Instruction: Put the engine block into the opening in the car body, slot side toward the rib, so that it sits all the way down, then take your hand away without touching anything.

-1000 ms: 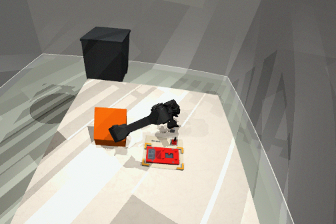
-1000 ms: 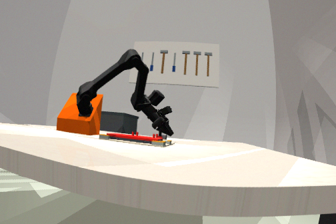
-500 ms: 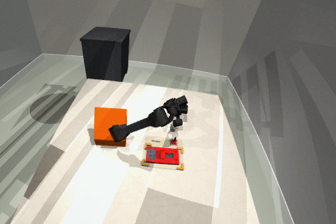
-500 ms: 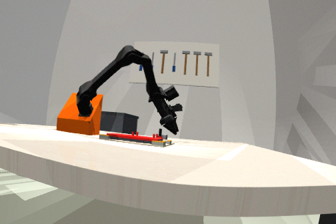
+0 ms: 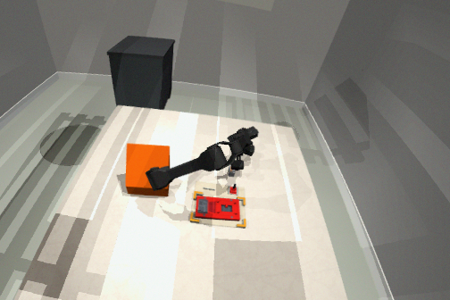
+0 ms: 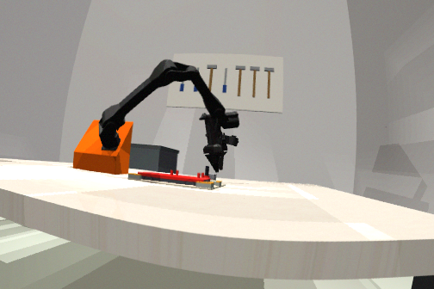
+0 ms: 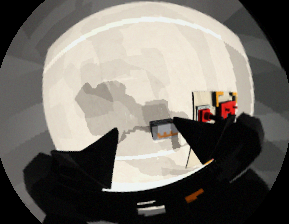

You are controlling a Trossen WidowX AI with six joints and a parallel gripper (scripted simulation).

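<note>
Right now the engine block is 3 cm behind my gripper tip, 3 cm to the right of it and 3 cm below it.
</note>
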